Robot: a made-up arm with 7 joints.
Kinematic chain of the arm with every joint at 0, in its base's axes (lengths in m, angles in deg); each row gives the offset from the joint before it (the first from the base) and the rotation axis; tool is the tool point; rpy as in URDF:
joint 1: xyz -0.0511 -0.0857 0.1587 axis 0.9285 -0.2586 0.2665
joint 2: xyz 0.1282 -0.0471 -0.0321 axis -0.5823 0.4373 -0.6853
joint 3: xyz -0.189 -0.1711 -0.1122 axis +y
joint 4: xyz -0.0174 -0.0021 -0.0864 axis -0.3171 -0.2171 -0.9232
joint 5: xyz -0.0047 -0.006 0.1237 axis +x
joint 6: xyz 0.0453 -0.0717 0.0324 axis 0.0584 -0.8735 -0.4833
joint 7: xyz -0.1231 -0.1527 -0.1 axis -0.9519 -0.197 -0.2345
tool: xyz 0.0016 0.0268 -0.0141 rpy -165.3 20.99 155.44
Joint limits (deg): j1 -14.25..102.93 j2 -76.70..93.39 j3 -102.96..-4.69 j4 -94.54..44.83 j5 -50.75..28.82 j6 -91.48..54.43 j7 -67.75..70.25
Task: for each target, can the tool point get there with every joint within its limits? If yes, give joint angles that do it. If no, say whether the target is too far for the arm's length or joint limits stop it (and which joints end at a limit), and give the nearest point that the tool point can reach.
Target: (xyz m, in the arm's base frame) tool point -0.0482 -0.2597 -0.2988
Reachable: yes | joints 71.45 13.92 -46.08 -12.61 -7.99 -53.25 -4.48
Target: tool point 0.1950 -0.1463 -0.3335
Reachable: yes | joints 31.45 -32.61 -73.72 29.17 -14.39 39.09 57.83
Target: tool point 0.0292 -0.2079 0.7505
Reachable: no: joint limits stop it (at a limit: joint 2, joint 6, joint 7) | nearest point -0.0399 -0.1585 0.5590 | short by 0.209 m
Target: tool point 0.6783 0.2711 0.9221
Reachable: no: too far | nearest point 0.3536 0.2017 0.4629 | short by 0.567 m
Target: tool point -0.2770 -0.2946 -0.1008
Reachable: yes | joints 71.91 44.41 -23.08 5.44 -24.82 2.24 -12.46
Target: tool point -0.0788 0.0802 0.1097
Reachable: no: joint limits stop it (at a limit: joint 1, joint 4, joint 5, joint 6) | nearest point -0.0491 0.0543 -0.0512 | short by 0.166 m
